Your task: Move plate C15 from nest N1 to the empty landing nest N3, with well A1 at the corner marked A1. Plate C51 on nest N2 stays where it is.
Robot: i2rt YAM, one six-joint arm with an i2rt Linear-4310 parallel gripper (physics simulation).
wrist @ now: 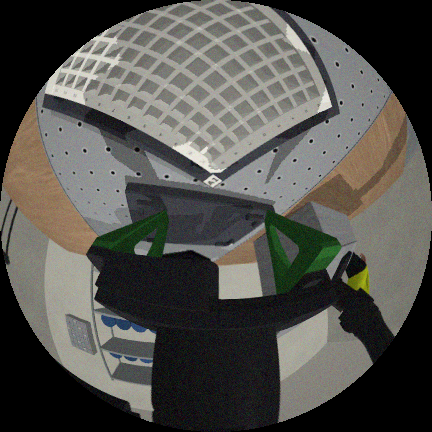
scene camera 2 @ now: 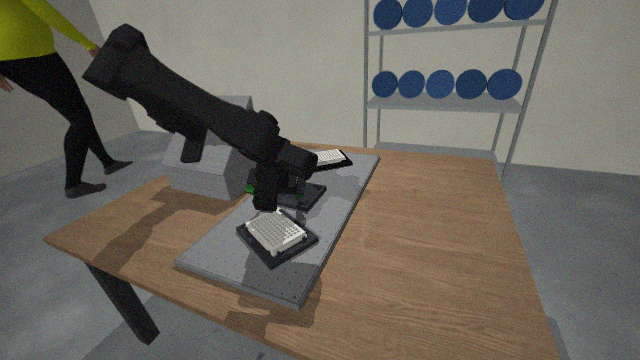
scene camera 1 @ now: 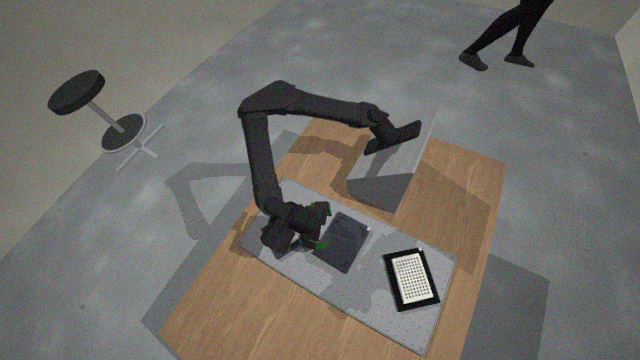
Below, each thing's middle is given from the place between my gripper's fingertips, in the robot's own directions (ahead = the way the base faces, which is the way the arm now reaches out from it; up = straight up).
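Labels:
The black nest (scene camera 1: 345, 236) is 10 mm ahead of my hand, 50 mm to the left of it and 10 mm below it.

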